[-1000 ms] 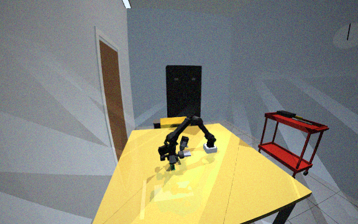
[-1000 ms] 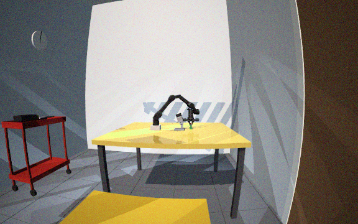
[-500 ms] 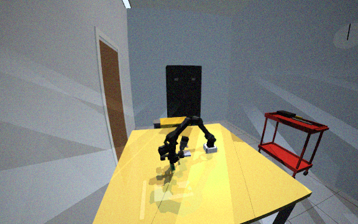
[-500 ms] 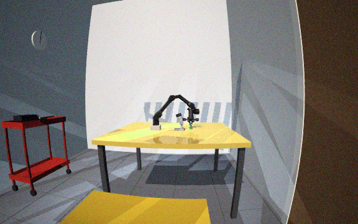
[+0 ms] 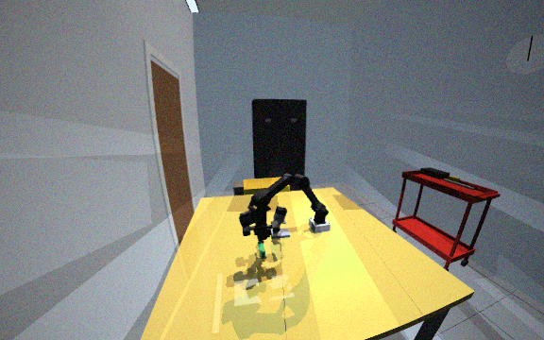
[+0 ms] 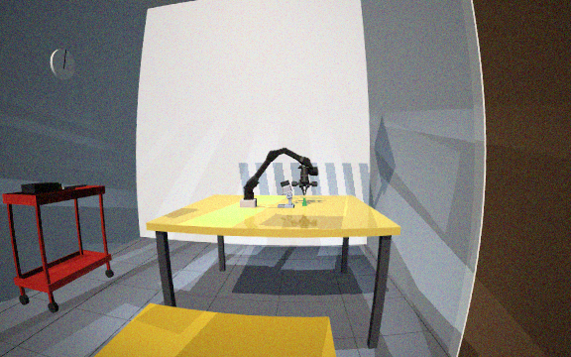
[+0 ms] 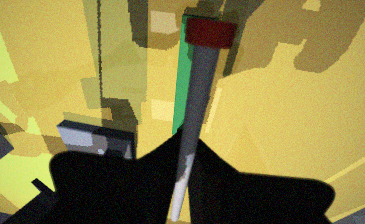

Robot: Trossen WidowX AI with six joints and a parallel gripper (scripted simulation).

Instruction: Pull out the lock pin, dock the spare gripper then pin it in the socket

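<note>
Right now the green bracket is 40 mm below my gripper tip and 10 mm to the left of it. The rest, counted from my gripper tip: spare gripper: 130 mm behind, 100 mm to the right, 60 mm above; then mount: 130 mm behind, 100 mm to the right, 10 mm below.
</note>
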